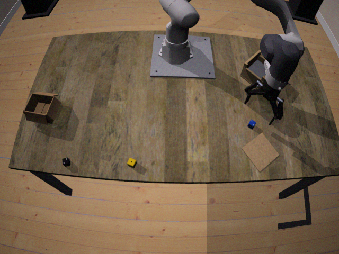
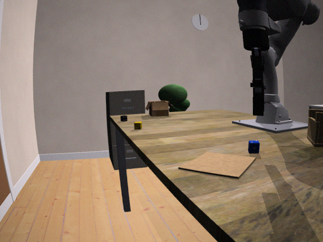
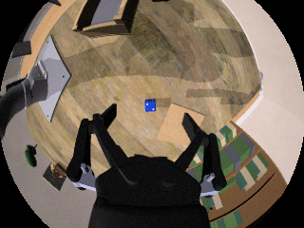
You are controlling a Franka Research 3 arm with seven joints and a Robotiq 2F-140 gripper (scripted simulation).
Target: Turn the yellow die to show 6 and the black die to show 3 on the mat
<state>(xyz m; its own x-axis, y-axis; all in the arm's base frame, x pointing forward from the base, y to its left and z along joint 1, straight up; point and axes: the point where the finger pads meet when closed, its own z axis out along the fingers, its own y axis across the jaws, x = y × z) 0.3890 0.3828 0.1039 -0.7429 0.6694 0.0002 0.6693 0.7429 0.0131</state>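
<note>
Now: the yellow die 23 cm ahead of my hand, 53 cm to the right of it and 10 cm below it. From my hand the other things lie so: tan mat: 14 cm ahead, 4 cm to the left, 11 cm below; then blue die: 1 cm ahead, 1 cm to the right, 10 cm below; then wooden crate: 31 cm behind, 7 cm to the left, 7 cm below.
</note>
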